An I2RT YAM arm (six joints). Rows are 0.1 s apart.
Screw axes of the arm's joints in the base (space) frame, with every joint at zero. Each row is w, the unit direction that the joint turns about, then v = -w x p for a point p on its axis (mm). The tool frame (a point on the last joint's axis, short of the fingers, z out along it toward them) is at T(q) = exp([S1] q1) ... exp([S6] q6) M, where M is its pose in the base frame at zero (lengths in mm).
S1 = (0, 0, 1, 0, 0, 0)
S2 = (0, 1, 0, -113.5, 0, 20)
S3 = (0, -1, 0, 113.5, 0, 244)
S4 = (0, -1, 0, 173.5, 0, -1)
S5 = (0, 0, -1, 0, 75, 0)
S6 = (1, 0, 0, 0, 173.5, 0)
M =
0 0 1 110.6
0 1 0 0
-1 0 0 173.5
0 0 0 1
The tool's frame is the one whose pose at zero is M.
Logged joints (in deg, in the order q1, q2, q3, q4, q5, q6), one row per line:
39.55 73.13 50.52 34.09 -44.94 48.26
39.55 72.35 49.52 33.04 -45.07 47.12
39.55 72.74 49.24 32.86 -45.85 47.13
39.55 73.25 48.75 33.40 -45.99 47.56
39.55 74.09 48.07 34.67 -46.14 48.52
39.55 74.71 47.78 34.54 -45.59 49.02
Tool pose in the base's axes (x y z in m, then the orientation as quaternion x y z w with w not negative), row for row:
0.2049 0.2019 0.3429 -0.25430 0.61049 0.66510 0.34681
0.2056 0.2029 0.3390 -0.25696 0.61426 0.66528 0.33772
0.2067 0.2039 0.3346 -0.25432 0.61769 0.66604 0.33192
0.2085 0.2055 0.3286 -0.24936 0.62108 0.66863 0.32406
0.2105 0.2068 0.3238 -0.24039 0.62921 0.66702 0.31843
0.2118 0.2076 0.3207 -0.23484 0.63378 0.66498 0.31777
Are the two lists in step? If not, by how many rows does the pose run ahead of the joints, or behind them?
The pose runs 1 row ahead of the joints: the pose in row i belongs to the joints in row i + 1.
